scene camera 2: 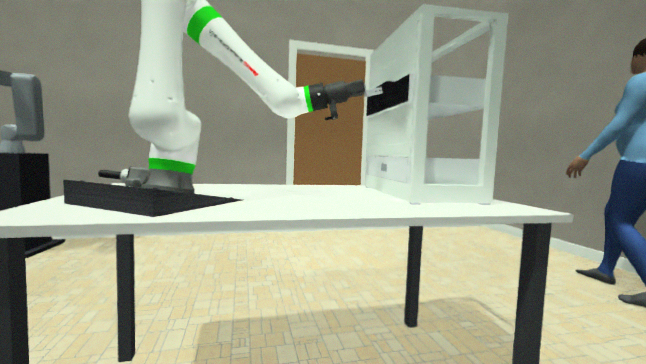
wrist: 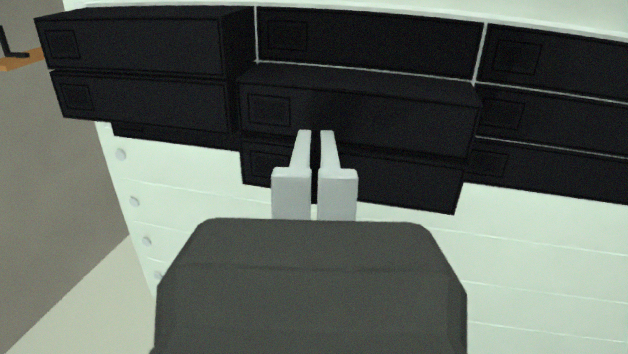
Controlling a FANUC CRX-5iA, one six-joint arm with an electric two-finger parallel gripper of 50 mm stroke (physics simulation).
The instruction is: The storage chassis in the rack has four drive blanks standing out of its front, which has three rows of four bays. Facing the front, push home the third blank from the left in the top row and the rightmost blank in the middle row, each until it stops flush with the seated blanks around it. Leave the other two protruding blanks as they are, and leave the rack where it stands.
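Places are measured from the arm's base along level axes (x ahead, y left, z up), in millimetres.
Pixels of known places: gripper, fingertip midpoint: [scene camera 2: 382, 90] [wrist: 315, 153].
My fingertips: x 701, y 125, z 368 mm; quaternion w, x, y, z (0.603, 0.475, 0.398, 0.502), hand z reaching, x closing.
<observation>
Behind a point stands the place of what it marks.
The wrist view shows the rack [scene camera 2: 424, 125] @[x 789, y -54, z 230 mm] [wrist: 530, 260] @[x 746, y 268, z 456 mm] front upside down. The chassis [scene camera 2: 392, 97] @[x 704, y 17, z 324 mm] is black. The top row's third blank [wrist: 410, 187] @[x 701, y 171, z 381 mm] stands out, low in the wrist view. The middle row's rightmost blank [wrist: 160, 102] @[x 703, y 47, z 350 mm] also stands out, at the wrist view's left. The middle row's third blank [wrist: 400, 117] @[x 704, y 161, z 347 mm] and the bottom row's rightmost blank [wrist: 135, 45] @[x 703, y 39, z 323 mm] protrude too. My gripper [scene camera 2: 382, 91] @[x 701, y 125, z 368 mm] [wrist: 315, 153] @[x 701, y 125, z 368 mm] is shut and empty. Its fingertips point at the chassis front and overlap the two protruding third-column blanks in the wrist view; contact cannot be told.
Seated blanks [wrist: 370, 42] @[x 735, y 145, z 323 mm] [wrist: 515, 117] @[x 732, y 220, z 352 mm] lie around the protruding ones. The rack stands on the white table [scene camera 2: 300, 205] @[x 399, y -88, z -26 mm]. A black base plate [scene camera 2: 115, 200] @[x -52, y -203, z 1 mm] carries the arm. A person [scene camera 2: 637, 125] is at the right, beyond the table. A door [scene camera 2: 330, 140] is behind.
</observation>
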